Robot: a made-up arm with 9 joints. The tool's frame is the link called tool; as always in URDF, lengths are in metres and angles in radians. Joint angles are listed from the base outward.
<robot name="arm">
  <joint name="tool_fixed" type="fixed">
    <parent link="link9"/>
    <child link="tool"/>
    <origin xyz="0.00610 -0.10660 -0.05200" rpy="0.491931 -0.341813 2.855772"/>
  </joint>
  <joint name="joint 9" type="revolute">
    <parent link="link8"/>
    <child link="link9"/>
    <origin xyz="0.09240 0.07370 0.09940" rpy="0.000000 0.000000 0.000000"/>
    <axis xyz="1 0 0"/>
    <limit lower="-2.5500" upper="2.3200"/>
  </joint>
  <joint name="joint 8" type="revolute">
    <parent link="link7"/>
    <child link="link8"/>
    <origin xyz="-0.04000 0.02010 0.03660" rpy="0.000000 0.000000 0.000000"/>
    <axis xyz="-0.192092 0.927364 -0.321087"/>
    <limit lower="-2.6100" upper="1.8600"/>
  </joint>
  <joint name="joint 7" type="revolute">
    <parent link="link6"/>
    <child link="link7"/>
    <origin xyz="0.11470 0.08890 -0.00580" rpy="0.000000 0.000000 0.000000"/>
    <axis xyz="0 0 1"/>
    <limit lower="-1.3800" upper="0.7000"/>
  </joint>
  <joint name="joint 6" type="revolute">
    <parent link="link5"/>
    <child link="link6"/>
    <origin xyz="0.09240 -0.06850 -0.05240" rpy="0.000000 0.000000 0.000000"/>
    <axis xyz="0 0 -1"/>
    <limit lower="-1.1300" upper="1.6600"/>
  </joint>
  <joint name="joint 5" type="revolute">
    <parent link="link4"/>
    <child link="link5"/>
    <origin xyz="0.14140 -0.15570 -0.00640" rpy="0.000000 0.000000 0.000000"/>
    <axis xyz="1 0 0"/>
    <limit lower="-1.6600" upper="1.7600"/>
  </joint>
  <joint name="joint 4" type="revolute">
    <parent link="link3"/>
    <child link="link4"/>
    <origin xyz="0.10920 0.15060 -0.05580" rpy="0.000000 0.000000 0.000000"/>
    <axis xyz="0 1 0"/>
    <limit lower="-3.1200" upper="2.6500"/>
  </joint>
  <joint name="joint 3" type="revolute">
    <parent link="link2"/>
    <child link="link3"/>
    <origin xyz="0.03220 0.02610 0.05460" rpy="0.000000 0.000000 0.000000"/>
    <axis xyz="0 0 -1"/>
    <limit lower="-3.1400" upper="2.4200"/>
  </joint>
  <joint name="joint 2" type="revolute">
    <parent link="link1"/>
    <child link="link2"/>
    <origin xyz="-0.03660 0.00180 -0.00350" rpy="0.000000 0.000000 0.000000"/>
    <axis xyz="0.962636 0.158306 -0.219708"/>
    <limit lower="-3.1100" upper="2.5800"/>
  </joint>
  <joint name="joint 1" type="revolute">
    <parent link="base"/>
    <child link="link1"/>
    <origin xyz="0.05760 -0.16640 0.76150" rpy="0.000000 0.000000 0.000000"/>
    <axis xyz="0 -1 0"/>
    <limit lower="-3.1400" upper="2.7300"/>
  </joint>
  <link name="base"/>
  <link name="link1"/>
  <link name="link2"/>
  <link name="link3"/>
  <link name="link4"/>
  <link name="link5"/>
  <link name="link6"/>
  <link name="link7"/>
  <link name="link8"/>
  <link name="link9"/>
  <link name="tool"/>
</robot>
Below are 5 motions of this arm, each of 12 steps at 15 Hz.
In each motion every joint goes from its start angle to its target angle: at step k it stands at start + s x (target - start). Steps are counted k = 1, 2, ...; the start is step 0. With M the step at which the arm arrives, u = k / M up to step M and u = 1 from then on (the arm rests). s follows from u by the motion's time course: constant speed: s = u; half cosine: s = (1 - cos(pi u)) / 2; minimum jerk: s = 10 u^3 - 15 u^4 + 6 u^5.
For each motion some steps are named. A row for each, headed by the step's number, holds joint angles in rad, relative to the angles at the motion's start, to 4 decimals.
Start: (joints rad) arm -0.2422 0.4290 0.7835 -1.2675 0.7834 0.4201 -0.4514 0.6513 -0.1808
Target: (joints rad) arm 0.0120 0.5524 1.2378 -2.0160 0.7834 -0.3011 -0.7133 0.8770 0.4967
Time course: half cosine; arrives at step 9
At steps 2, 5, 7, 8, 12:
2: 0.0297 0.0144 0.0531 -0.0876 0.0000 -0.0844 -0.0306 0.0264 0.0793
5: 0.1492 0.0724 0.2666 -0.4392 0.0000 -0.4232 -0.1537 0.1324 0.3976
7: 0.2245 0.1090 0.4012 -0.6609 0.0000 -0.6368 -0.2313 0.1993 0.5982
8: 0.2465 0.1197 0.4406 -0.7259 0.0000 -0.6995 -0.2540 0.2189 0.6571
12: 0.2542 0.1234 0.4543 -0.7485 0.0000 -0.7212 -0.2619 0.2257 0.6775

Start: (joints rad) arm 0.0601 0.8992 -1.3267 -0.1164 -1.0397 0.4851 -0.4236 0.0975 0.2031
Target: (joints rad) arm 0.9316 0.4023 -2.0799 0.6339 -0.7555 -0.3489 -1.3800 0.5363 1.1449
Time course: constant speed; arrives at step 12
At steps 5, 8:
5: 0.3631 -0.2070 -0.3138 0.3126 0.1184 -0.3475 -0.3985 0.1828 0.3924
8: 0.5810 -0.3313 -0.5021 0.5002 0.1895 -0.5560 -0.6376 0.2925 0.6279

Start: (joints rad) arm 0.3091 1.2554 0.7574 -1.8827 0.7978 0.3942 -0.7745 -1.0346 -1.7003
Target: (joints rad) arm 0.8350 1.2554 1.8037 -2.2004 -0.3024 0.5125 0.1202 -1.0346 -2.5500
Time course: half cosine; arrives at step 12
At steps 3, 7, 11, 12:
3: 0.0770 0.0000 0.1532 -0.0465 -0.1611 0.0173 0.1310 0.0000 -0.1244
7: 0.3310 0.0000 0.6586 -0.2000 -0.6925 0.0745 0.5631 0.0000 -0.5348
11: 0.5169 0.0000 1.0285 -0.3123 -1.0815 0.1163 0.8795 0.0000 -0.8352
12: 0.5259 0.0000 1.0463 -0.3177 -1.1002 0.1183 0.8947 0.0000 -0.8497

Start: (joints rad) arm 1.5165 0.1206 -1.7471 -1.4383 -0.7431 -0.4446 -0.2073 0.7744 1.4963
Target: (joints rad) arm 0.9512 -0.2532 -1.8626 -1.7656 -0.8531 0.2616 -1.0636 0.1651 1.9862
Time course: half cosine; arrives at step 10
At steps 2, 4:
2: -0.0540 -0.0357 -0.0110 -0.0313 -0.0105 0.0674 -0.0818 -0.0582 0.0468
4: -0.1953 -0.1291 -0.0399 -0.1131 -0.0380 0.2440 -0.2958 -0.2105 0.1693

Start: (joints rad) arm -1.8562 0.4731 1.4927 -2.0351 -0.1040 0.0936 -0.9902 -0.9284 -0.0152
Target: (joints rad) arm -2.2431 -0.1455 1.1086 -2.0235 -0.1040 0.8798 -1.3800 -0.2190 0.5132
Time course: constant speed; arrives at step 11
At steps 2, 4, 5, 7, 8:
2: -0.0703 -0.1125 -0.0698 0.0021 0.0000 0.1429 -0.0709 0.1290 0.0961
4: -0.1407 -0.2249 -0.1397 0.0042 0.0000 0.2859 -0.1417 0.2580 0.1921
5: -0.1759 -0.2812 -0.1746 0.0053 0.0000 0.3574 -0.1772 0.3225 0.2402
7: -0.2462 -0.3937 -0.2444 0.0074 0.0000 0.5003 -0.2481 0.4514 0.3363
8: -0.2814 -0.4499 -0.2793 0.0084 0.0000 0.5718 -0.2835 0.5159 0.3843

